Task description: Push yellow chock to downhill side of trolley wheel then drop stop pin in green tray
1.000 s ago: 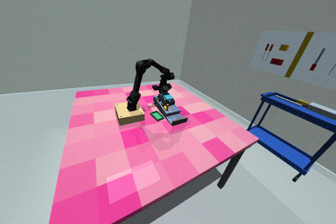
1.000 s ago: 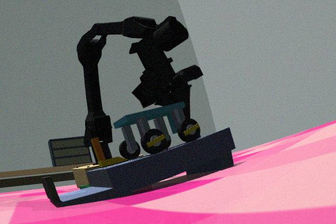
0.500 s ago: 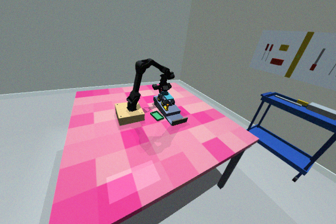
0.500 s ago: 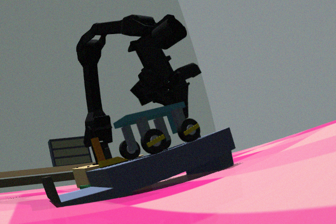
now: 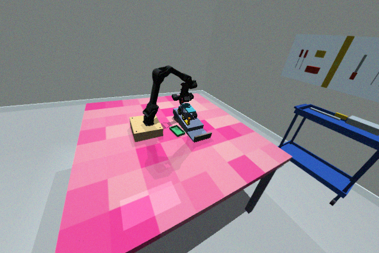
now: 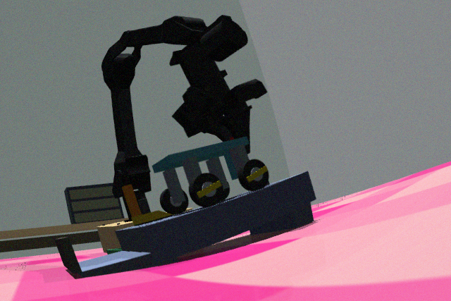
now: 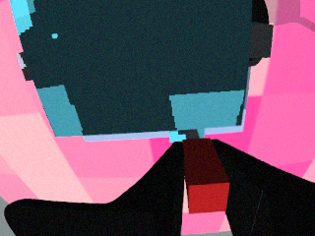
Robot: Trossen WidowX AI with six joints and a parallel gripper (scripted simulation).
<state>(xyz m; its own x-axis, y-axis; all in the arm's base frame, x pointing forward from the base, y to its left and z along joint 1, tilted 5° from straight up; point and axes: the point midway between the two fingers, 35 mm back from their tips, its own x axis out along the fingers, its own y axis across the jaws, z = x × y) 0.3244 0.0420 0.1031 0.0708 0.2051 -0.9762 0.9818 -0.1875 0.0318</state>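
Right now my gripper tip is 16 cm to the left of the green tray, 15 cm past it and 15 cm above it. Round my gripper tip: trolley: 9 cm to the right, 3 cm below; red-headed stop pin: right at my gripper tip; ramp: 10 cm to the right, 10 cm below.
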